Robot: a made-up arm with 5 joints.
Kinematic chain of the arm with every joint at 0, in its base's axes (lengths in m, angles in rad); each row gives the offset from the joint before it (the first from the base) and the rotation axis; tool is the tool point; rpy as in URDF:
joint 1: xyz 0 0 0.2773 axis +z
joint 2: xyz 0 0 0 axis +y
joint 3: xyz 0.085 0 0.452 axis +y
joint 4: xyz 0.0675 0 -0.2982 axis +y
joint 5: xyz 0.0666 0 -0.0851 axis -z
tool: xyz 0 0 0 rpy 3.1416 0 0
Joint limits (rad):
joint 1: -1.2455..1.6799
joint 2: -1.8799..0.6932
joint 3: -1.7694..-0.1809
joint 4: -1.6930..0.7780
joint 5: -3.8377..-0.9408
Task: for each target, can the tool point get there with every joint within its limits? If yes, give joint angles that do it. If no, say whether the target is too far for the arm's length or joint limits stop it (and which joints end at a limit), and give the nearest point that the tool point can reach.
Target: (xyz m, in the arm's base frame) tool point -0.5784 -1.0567 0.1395
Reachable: no: too far | nearest point -0.3622 -0.6617 0.3952 | short by 0.518 m
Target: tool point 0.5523 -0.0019 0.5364
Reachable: yes | joints -0.0034 0.3658 -0.9896 -0.9877 -2.4147
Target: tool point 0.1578 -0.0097 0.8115
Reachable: yes | joints -0.0617 -0.6444 -0.8029 -0.4703 -2.2792
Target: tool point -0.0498 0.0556 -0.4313
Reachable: no: joint limits stop it (at a limit: joint 1, joint 2) | nearest point -0.0259 0.2365 0.1735 | short by 0.632 m
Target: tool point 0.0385 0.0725 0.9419
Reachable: yes | joints 1.0827 -0.6677 -1.2063 -0.3153 -1.6417
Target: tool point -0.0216 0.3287 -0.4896
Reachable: no: joint limits stop it (at a limit: joint 2) | nearest point -0.0226 0.3438 0.1570 | short by 0.647 m
